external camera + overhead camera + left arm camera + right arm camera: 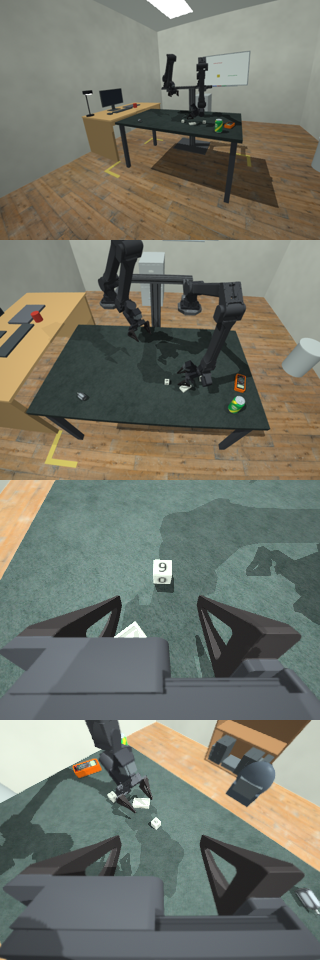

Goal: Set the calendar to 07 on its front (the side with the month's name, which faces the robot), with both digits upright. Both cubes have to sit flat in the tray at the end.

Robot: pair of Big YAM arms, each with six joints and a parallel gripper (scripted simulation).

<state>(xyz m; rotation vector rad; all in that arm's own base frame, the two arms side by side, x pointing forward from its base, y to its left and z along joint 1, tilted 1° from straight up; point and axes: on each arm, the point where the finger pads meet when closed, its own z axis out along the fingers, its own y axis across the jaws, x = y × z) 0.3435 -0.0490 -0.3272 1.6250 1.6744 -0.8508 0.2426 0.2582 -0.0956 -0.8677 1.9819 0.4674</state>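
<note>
Now: left hand 70 mm to the left of the white number cube and 50 mm above it.
</note>
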